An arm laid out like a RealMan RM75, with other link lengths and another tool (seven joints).
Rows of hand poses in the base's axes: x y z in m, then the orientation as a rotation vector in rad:
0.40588, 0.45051, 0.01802, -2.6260, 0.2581, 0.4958
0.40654, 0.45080, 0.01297, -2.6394, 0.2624, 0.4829
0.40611, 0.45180, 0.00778, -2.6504, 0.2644, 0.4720
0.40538, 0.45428, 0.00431, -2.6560, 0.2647, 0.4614
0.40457, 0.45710, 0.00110, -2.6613, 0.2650, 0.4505
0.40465, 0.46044, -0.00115, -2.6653, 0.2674, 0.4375
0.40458, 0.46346, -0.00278, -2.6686, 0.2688, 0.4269
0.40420, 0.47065, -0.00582, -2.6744, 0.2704, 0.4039
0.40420, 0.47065, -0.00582, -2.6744, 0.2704, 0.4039
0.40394, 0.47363, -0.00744, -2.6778, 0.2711, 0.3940
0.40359, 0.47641, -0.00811, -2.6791, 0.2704, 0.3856
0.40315, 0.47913, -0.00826, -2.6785, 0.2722, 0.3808
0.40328, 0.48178, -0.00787, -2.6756, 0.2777, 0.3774
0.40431, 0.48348, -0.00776, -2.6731, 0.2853, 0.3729
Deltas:
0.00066, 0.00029, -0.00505, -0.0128, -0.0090, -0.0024
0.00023, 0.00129, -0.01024, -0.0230, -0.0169, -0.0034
-0.00050, 0.00377, -0.01371, -0.0276, -0.0245, -0.0044
-0.00131, 0.00659, -0.01692, -0.0321, -0.0323, -0.0055
-0.00123, 0.00993, -0.01917, -0.0356, -0.0412, -0.0087
-0.00130, 0.01295, -0.02080, -0.0384, -0.0485, -0.0109
-0.00168, 0.02014, -0.02384, -0.0430, -0.0646, -0.0150
-0.00168, 0.02014, -0.02384, -0.0430, -0.0646, -0.0150
-0.00194, 0.02312, -0.02546, -0.0459, -0.0715, -0.0165
-0.00229, 0.02590, -0.02613, -0.0466, -0.0775, -0.0173
-0.00273, 0.02862, -0.02628, -0.0462, -0.0806, -0.0196
-0.00260, 0.03127, -0.02589, -0.0444, -0.0819, -0.0245
-0.00157, 0.03297, -0.02578, -0.0434, -0.0837, -0.0310

